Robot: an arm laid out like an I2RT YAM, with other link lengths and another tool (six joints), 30 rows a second.
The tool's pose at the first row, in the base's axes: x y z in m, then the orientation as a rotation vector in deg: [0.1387 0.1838 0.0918 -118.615 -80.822 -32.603]
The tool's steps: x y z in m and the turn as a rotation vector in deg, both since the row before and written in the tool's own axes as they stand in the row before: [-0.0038 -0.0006 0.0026 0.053 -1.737 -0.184]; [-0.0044 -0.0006 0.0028 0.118 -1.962 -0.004]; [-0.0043 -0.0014 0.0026 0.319 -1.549 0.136]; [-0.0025 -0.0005 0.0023 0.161 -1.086 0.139]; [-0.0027 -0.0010 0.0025 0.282 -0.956 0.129]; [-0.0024 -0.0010 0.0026 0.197 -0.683 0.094]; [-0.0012 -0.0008 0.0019 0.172 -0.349 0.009]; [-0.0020 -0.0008 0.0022 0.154 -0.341 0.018]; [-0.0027 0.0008 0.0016 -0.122 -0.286 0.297]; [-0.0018 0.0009 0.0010 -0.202 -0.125 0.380]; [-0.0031 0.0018 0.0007 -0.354 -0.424 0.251]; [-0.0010 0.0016 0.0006 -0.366 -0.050 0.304]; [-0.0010 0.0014 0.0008 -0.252 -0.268 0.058]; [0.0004 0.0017 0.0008 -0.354 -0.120 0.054]
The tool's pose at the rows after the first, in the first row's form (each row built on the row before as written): [0.1369 0.1831 0.0876 -119.428 -82.006 -30.959]; [0.1348 0.1819 0.0829 -120.406 -83.107 -28.950]; [0.1320 0.1807 0.0787 -121.073 -83.803 -27.107]; [0.1306 0.1803 0.0756 -121.607 -84.239 -25.842]; [0.1287 0.1800 0.0723 -121.966 -84.601 -24.605]; [0.1268 0.1799 0.0691 -122.223 -84.855 -23.721]; [0.1256 0.1803 0.0671 -122.272 -85.021 -23.224]; [0.1240 0.1802 0.0644 -122.335 -85.174 -22.746]; [0.1237 0.1788 0.0615 -122.769 -85.010 -22.450]; [0.1238 0.1777 0.0596 -123.239 -84.671 -22.354]; [0.1243 0.1751 0.0571 -123.891 -84.656 -22.122]; [0.1254 0.1742 0.0557 -124.401 -84.377 -22.264]; [0.1263 0.1734 0.0542 -124.769 -84.482 -22.173]; [0.1280 0.1736 0.0533 -125.140 -84.524 -22.320]
